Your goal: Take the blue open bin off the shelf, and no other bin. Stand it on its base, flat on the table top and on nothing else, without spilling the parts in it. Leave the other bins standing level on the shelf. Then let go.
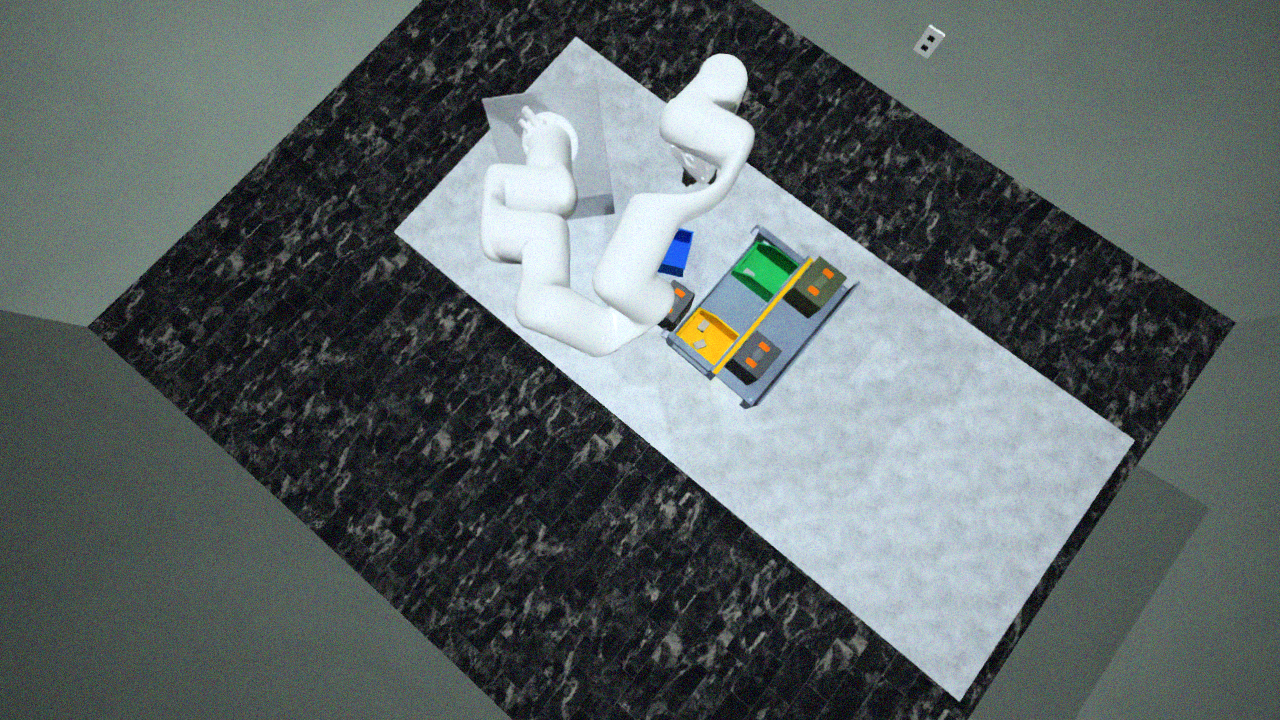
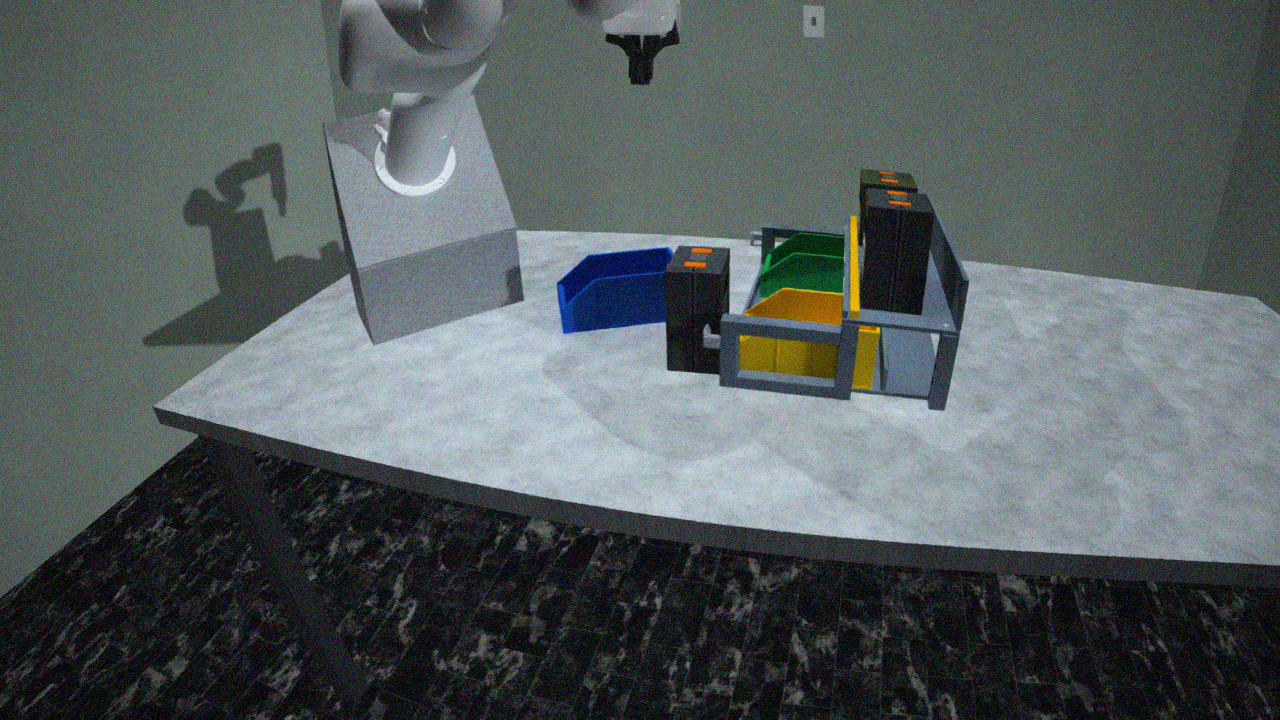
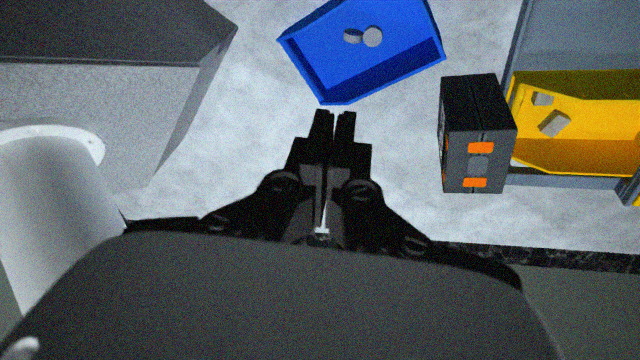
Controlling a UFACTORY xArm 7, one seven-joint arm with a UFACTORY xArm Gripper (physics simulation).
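Frame: origin at the arm's base, x back, y up, z left, level; centimetres.
Where they show: gripper, fingertip midpoint: (image 1: pixel 689 180) (image 2: pixel 640 84) (image 3: pixel 335 140); arm's base, origin of the base link: (image 1: pixel 550 141) (image 2: pixel 414 162) (image 3: pixel 31 157).
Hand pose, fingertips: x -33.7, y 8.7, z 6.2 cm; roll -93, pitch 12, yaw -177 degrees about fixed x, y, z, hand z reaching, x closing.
Observation:
Each offset is from my fingertips to the top centre of the thing. "pt": to the spot under its first point. Level surfaces: height alone.
The blue open bin @[dx +3.2, dy -25.0, dz -6.2 cm] (image 1: pixel 677 252) (image 2: pixel 617 300) (image 3: pixel 345 70) stands on its base on the table top @[dy -32.5 cm] (image 1: pixel 895 465) (image 2: pixel 501 402) (image 3: pixel 240 115), off the shelf and apart from the black case beside it. It looks level. Two grey round parts @[pt dx +1.5, dy -31.2, dz -6.5 cm] (image 3: pixel 372 36) lie inside it. My gripper (image 2: pixel 640 83) (image 3: pixel 335 140) is shut and empty, well above the table; the bin is apart from its fingers. The green bin @[dx -25.6, dy -24.4, dz +4.7 cm] (image 1: pixel 765 268) (image 2: pixel 810 268) and the yellow bin @[dx -23.2, dy -24.4, dz -18.9 cm] (image 1: pixel 718 347) (image 2: pixel 792 356) (image 3: pixel 590 120) sit on the grey-blue shelf (image 1: pixel 742 304) (image 2: pixel 941 367) and look level.
A black case @[dx -9.9, dy -19.3, dz -17.8 cm] (image 1: pixel 677 300) (image 2: pixel 693 313) (image 3: pixel 477 102) with orange latches stands at the shelf's near side, close to the blue bin. Two more dark cases @[dx -35.4, dy -12.7, dz +3.3 cm] (image 1: pixel 819 286) @[dx -32.8, dy -10.2, dz -19.6 cm] (image 1: pixel 756 358) stand behind the yellow bar @[dx -29.6, dy -21.3, dz -7.5 cm] (image 1: pixel 760 317) (image 2: pixel 852 268). The grey robot pedestal (image 2: pixel 438 277) (image 3: pixel 185 105) is at the other side.

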